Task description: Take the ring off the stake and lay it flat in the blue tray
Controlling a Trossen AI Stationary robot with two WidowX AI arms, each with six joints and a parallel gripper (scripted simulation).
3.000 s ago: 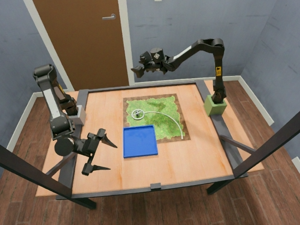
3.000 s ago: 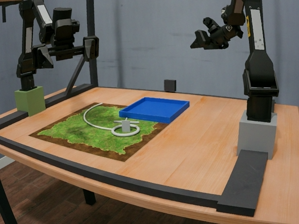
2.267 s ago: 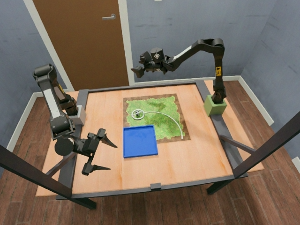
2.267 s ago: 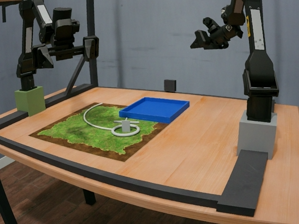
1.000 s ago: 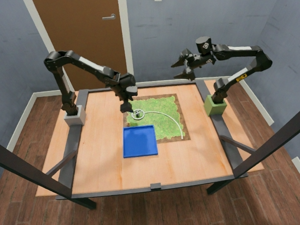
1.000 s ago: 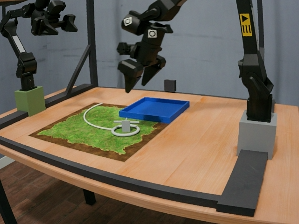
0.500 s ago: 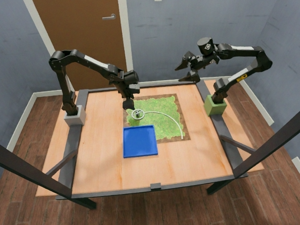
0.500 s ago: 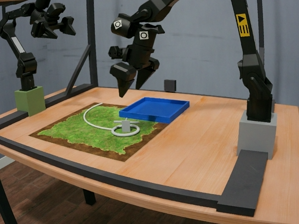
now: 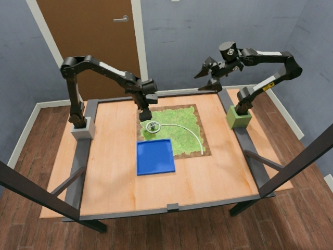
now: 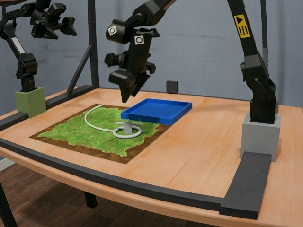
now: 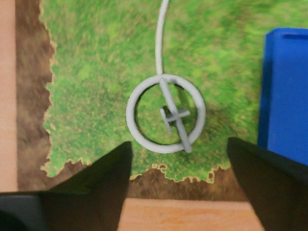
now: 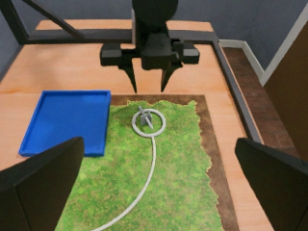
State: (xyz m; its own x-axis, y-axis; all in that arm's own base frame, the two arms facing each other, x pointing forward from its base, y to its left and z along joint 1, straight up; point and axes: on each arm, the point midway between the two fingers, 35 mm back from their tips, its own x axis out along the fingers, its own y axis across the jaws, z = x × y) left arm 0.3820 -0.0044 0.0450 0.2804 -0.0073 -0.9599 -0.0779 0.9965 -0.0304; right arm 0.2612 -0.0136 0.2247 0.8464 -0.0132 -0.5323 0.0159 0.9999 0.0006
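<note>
The grey stake lies 20 mm to the right of my left hand and 120 mm below it. From my left hand the other things lie so: ring 20 mm to the right, 130 mm below; then blue tray 200 mm behind, 20 mm to the right, 130 mm below; then green grass mat 30 mm behind, 120 mm to the right, 150 mm below.
</note>
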